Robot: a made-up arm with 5 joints.
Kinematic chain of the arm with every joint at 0, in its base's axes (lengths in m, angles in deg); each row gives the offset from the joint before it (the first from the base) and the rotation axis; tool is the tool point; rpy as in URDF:
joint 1: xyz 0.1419 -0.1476 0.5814 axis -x
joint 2: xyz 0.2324 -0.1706 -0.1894 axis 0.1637 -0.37 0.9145
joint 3: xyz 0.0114 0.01 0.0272 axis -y
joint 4: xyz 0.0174 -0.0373 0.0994 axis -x
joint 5: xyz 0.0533 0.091 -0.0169 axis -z
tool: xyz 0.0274 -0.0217 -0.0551 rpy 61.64 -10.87 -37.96
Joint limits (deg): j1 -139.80..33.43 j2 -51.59..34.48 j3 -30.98..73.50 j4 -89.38..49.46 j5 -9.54..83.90
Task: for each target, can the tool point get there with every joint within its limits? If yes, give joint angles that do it. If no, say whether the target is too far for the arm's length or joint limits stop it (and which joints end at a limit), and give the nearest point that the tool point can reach.
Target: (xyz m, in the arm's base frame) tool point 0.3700 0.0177 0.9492
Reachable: no: joint limits stop it (at a limit: joint 1, joint 2, joint 3, joint 5) | nearest point 0.4440 0.0189 0.6586 | short by 0.300 m
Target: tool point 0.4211 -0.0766 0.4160
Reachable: yes | joints -75.51 22.49 23.71 12.05 58.76
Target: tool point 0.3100 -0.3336 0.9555
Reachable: no: joint limits stop it (at a limit: joint 1, joint 2, joint 4, joint 5) | nearest point 0.2911 -0.2816 0.7001 | short by 0.261 m
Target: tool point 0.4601 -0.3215 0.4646
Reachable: yes | joints -4.78 -19.62 42.75 21.05 9.18
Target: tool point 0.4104 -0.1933 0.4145
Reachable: yes | joints -46.35 0.07 59.64 9.16 33.42
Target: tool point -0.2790 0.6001 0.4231
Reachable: no: too far | nearest point 0.2224 0.0807 0.5179 | short by 0.728 m
